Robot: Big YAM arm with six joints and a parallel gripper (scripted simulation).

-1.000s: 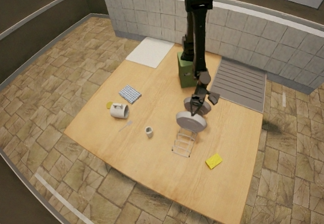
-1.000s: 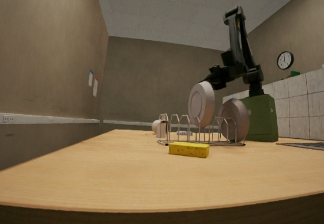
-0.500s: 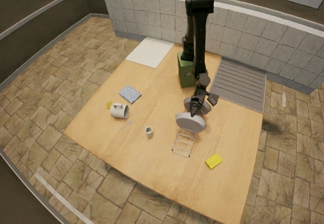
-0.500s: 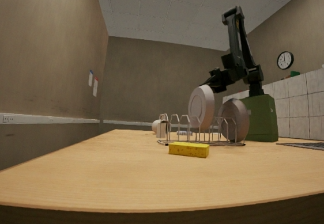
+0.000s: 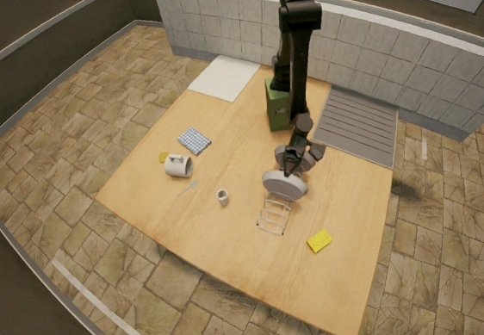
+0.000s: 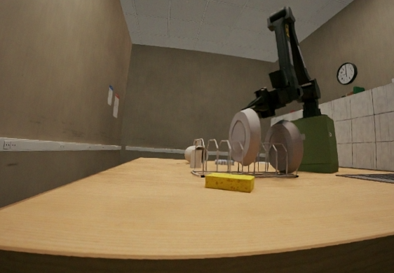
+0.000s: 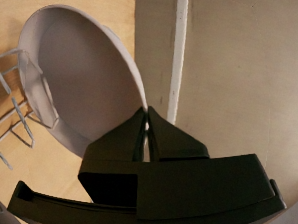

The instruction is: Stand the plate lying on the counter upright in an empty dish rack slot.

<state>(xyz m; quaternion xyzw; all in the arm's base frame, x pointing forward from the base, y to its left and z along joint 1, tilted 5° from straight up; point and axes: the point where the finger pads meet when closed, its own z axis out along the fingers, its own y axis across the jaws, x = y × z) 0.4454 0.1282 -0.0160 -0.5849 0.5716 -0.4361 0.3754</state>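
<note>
My gripper is now 160 mm above the rack and 10 mm past it. Also, from my hand: small cup 230 mm to the right, 200 mm below, 100 mm ahead; then spoon 410 mm to the right, 210 mm below, 90 mm ahead; then white mug 500 mm to the right, 160 mm below, 30 mm ahead.
</note>
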